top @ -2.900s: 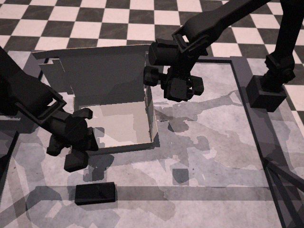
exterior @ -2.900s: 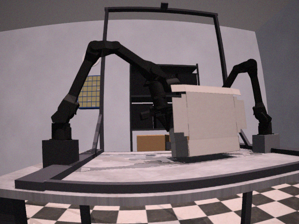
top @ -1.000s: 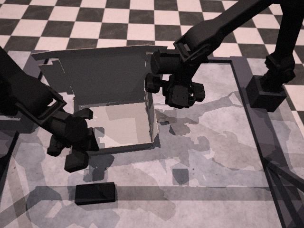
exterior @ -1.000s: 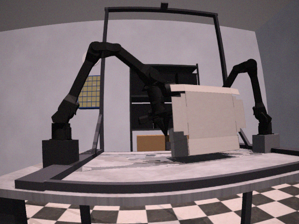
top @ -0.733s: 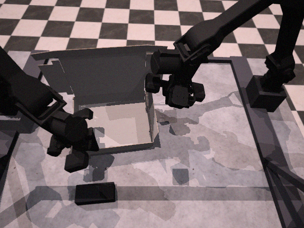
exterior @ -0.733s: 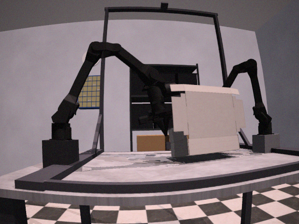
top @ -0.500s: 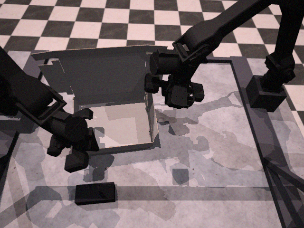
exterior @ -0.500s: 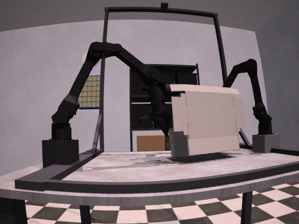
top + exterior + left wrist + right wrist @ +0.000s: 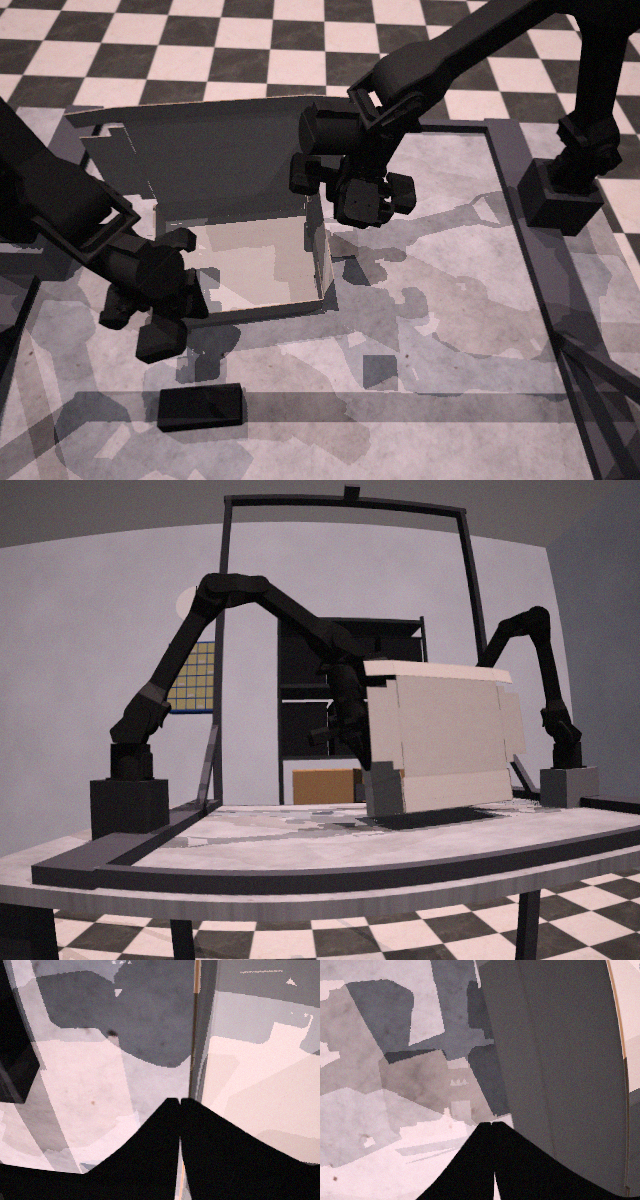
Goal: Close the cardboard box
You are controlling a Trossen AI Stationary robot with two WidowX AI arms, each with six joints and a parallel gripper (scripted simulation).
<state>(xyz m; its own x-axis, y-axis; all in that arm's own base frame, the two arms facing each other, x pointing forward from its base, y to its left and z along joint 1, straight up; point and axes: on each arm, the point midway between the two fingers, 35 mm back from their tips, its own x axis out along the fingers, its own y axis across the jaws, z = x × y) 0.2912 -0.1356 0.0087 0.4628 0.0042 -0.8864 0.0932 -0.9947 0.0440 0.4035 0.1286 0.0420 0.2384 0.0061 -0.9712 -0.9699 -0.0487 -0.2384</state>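
The black block is 120 mm behind my left hand and 80 mm below it.
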